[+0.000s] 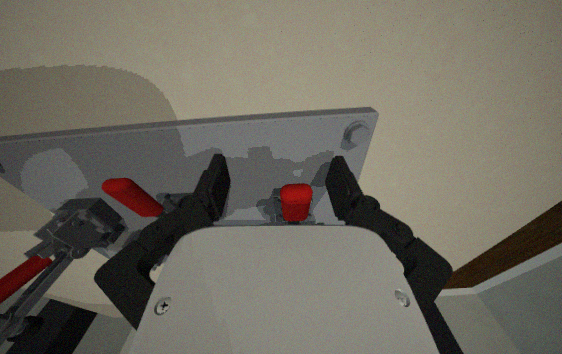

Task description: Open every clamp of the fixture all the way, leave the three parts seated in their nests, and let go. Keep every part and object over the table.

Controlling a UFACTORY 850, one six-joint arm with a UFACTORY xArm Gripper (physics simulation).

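Observation:
My gripper [278, 168] is open, its two black fingers wide apart over the right part of the grey fixture plate [220, 137]. A red clamp handle [296, 202] shows between the fingers, closer to the right one, with a finger's gap on both sides. A second red handle [132, 197] lies slanted just left of the left finger. A third red handle [22, 277] shows at the lower left, beside a dark clamp mechanism with a block [82, 227]. The lower parts of the clamps are hidden by the gripper body. I cannot tell the parts in their nests apart.
A bolt head [356, 134] stands at the plate's far right corner. The beige table top [300, 55] extends beyond the plate. A brown wooden strip [520, 245] and a pale edge show at the lower right. Dark shadows fall over the plate and table at the left.

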